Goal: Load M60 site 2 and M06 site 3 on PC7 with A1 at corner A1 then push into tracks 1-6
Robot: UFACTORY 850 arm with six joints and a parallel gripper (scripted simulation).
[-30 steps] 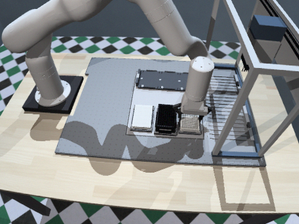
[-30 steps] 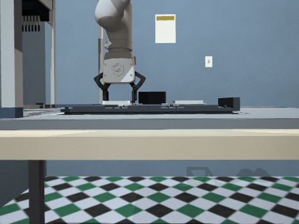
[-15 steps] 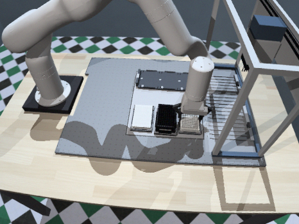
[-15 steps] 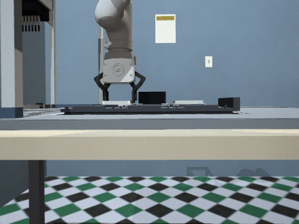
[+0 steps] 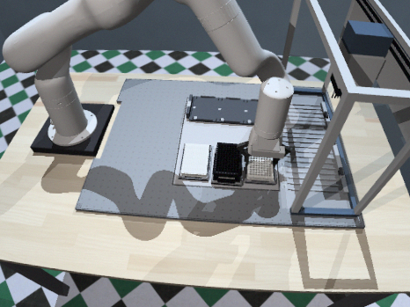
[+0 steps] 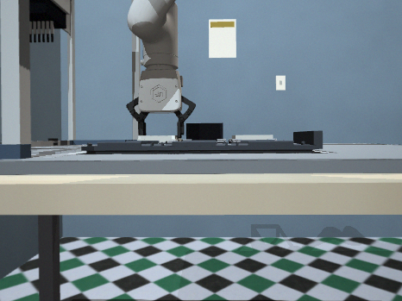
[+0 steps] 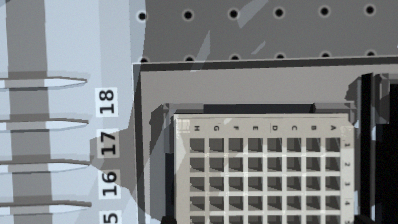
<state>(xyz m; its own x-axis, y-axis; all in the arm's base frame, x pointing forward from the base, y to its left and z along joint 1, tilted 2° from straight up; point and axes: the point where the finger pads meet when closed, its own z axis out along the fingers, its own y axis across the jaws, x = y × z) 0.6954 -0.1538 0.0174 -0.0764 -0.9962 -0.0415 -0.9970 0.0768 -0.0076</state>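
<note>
The nest S3 lies 20 mm below my hand. The rest, counted from my hand: carrier PC7: 90 mm behind, 260 mm to the left, 10 mm below; plate: 10 mm below; nest S1: 220 mm behind, 10 mm to the left, 20 mm below.
</note>
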